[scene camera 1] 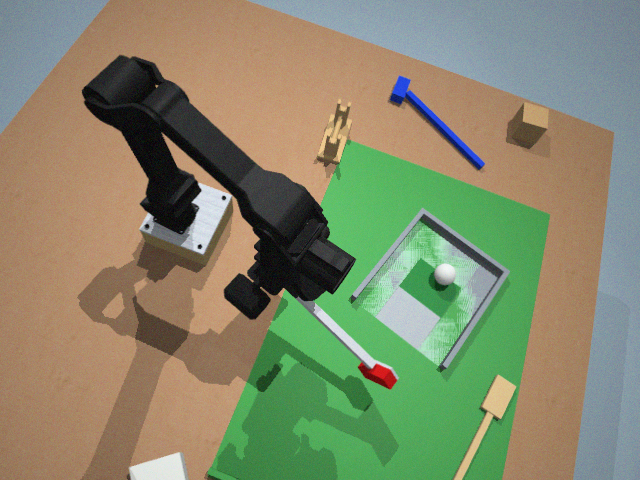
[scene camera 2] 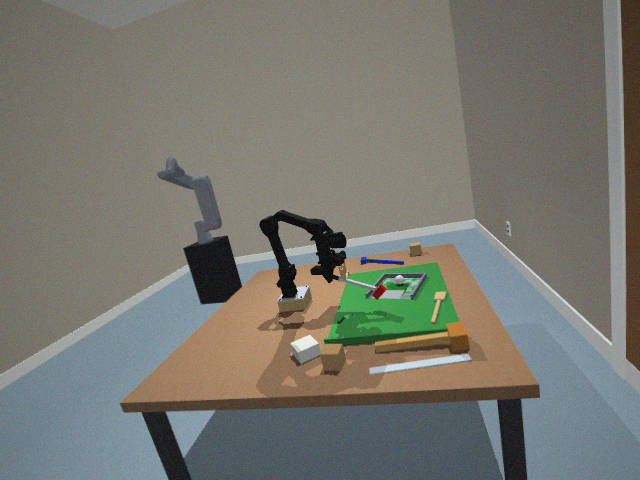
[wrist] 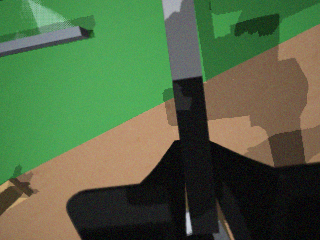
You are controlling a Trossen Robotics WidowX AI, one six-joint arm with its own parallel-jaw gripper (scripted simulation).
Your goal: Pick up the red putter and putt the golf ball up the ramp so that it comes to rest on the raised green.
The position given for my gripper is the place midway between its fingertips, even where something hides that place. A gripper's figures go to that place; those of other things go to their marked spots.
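My gripper (scene camera 1: 276,280) is 86 cm from the lens. I see a green mat (scene camera 1: 306,402) that is 94 cm from the lens, while a blue putter (scene camera 1: 399,92) is 125 cm from the lens. The marked spots on the blue putter and the green mat are 73 cm apart. As for a wooden block (scene camera 1: 530,122), it is 127 cm from the lens.
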